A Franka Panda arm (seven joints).
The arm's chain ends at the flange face. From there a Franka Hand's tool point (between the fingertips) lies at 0.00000 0.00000 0.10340 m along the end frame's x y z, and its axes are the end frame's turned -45 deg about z.
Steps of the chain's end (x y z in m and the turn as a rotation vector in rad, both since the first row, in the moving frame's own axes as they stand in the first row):
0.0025, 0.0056, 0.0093, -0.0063, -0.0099, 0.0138
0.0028, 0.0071, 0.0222, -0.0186, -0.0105, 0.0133
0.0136, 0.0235, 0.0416, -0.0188, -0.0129, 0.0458
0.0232, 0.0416, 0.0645, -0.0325, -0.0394, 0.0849
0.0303, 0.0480, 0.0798, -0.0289, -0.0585, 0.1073
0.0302, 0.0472, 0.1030, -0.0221, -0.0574, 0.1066
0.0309, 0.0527, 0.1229, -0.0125, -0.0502, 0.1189
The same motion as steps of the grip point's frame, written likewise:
-0.0034, 0.0055, 0.0093, 0.0025, -0.0115, 0.0138
-0.0052, 0.0076, 0.0222, -0.0057, -0.0206, 0.0133
-0.0093, 0.0266, 0.0416, -0.0042, -0.0224, 0.0458
-0.0182, 0.0451, 0.0644, 0.0049, -0.0508, 0.0849
-0.0188, 0.0529, 0.0796, 0.0209, -0.0618, 0.1073
-0.0177, 0.0518, 0.1028, 0.0250, -0.0562, 0.1066
-0.0198, 0.0561, 0.1228, 0.0267, -0.0443, 0.1189

